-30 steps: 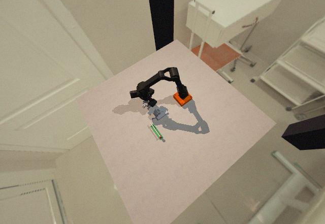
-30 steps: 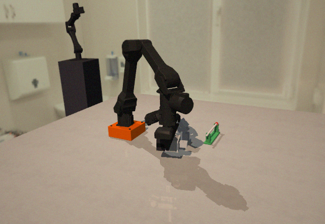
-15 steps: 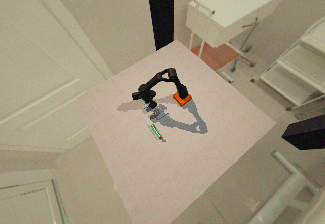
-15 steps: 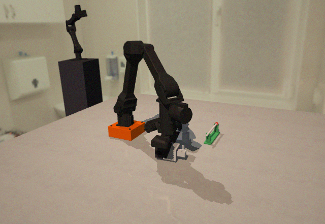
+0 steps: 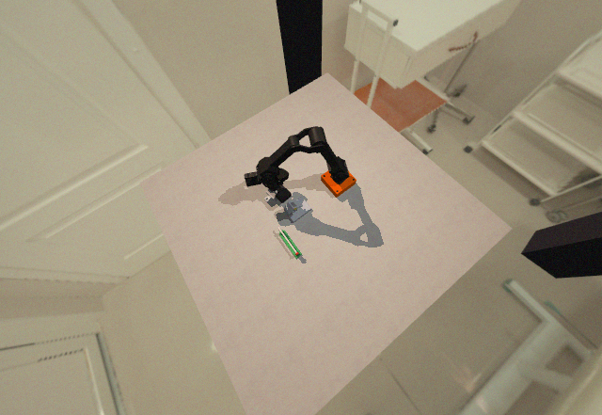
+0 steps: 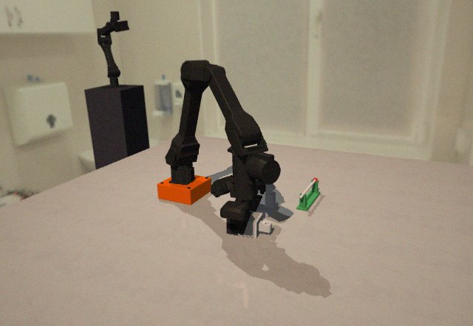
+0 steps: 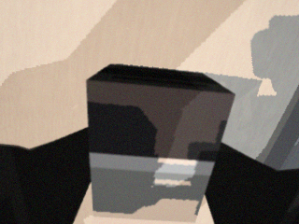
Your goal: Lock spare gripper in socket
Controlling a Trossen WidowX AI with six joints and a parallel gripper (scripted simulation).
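Now: gripper tip 20 mm below the spare gripper and 10 mm short of it. Also, from my gripper tip: grey mount: 140 mm to the left, 50 mm above, 10 mm ahead; then green stand: 230 mm to the left, 130 mm ahead, 20 mm above.
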